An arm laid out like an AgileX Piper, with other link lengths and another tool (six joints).
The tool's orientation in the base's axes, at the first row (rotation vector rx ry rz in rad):
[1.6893, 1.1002, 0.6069]
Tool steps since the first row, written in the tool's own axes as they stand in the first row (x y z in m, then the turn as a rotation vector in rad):
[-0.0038, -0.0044, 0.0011, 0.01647, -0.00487, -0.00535]
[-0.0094, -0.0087, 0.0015, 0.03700, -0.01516, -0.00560]
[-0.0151, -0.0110, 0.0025, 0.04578, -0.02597, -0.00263]
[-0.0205, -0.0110, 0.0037, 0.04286, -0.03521, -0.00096]
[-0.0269, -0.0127, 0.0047, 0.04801, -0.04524, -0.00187]
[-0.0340, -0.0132, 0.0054, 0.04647, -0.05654, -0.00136]
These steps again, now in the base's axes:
[-0.0026, -0.0034, -0.0041, 0.00147, 0.01746, -0.00407]
[-0.0065, -0.0081, -0.0076, 0.00680, 0.03666, -0.01548]
[-0.0092, -0.0134, -0.0095, 0.00907, 0.04407, -0.02743]
[-0.0108, -0.0187, -0.0095, 0.00550, 0.04163, -0.03626]
[-0.0136, -0.0246, -0.0108, 0.00329, 0.04756, -0.04563]
[-0.0165, -0.0312, -0.0108, -0.00136, 0.04707, -0.05604]

